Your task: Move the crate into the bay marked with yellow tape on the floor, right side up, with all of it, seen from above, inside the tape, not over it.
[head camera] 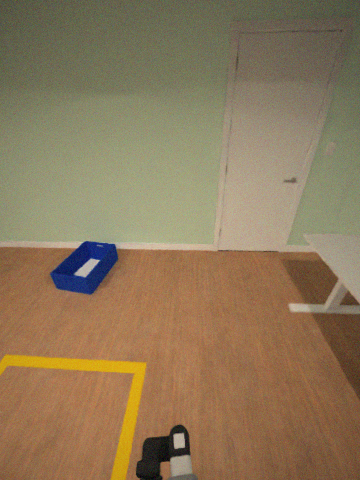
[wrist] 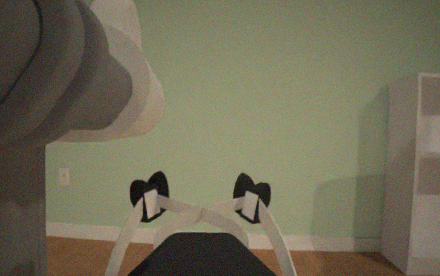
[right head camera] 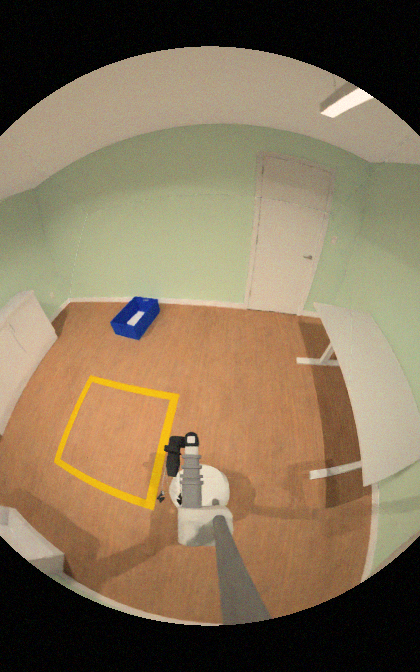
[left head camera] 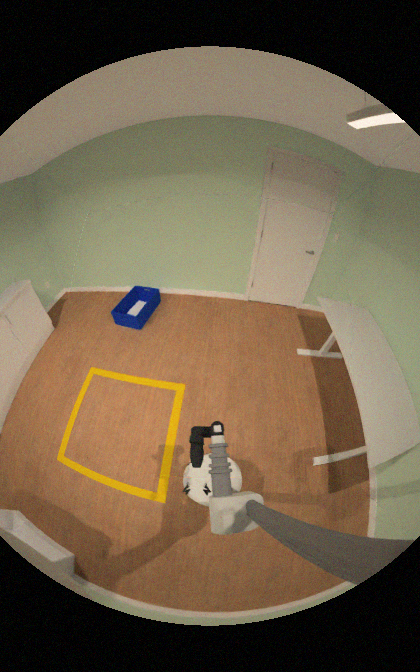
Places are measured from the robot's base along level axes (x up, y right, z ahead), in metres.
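Pixels of known places: gripper, fingertip midpoint: (wrist: 201, 188) (right head camera: 169, 503).
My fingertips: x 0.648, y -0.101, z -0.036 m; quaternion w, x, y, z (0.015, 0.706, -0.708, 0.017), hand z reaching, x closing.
Note:
Behind a point stands the place of what it marks.
The blue crate (head camera: 74, 283) @(x 0.107, y -0.911, z 1.636 m) (left head camera: 126, 320) (right head camera: 125, 330) @(x 0.098, y -0.922, z 1.640 m) stands upright on the floor near the far wall, at the left, with a white patch on its inside bottom. The bay's yellow tape (head camera: 80, 364) @(x -0.027, y -0.678, z 0.915 m) (left head camera: 135, 382) (right head camera: 132, 388) @(x -0.027, y -0.680, z 0.915 m) forms a four-sided outline on the floor, nearer than the crate and left of the robot; the crate is outside it. My gripper (wrist: 201, 188) @(x 0.648, y -0.101, z -0.036 m) (left head camera: 197, 490) (right head camera: 170, 498) @(x 0.648, y -0.101, z -0.036 m) is open and empty, close to the robot's base and far from the crate. In the head camera view the fingertips do not show.
A white table (head camera: 345, 260) @(x 0.692, y 1.152, z 1.002 m) (left head camera: 372, 380) (right head camera: 375, 390) @(x 0.692, y 1.188, z 0.374 m) stands at the right, its feet on the floor. A white cabinet (left head camera: 20, 335) (right head camera: 22, 350) @(x 0.359, y -2.349, z 1.059 m) stands at the left. A white shelf unit (wrist: 402, 175) @(x 0.488, y -1.258, z -1.115 m) is at the right of the wrist view. A closed door (head camera: 280, 135) @(x 1.309, y 1.145, z 2.096 m) is in the far wall.

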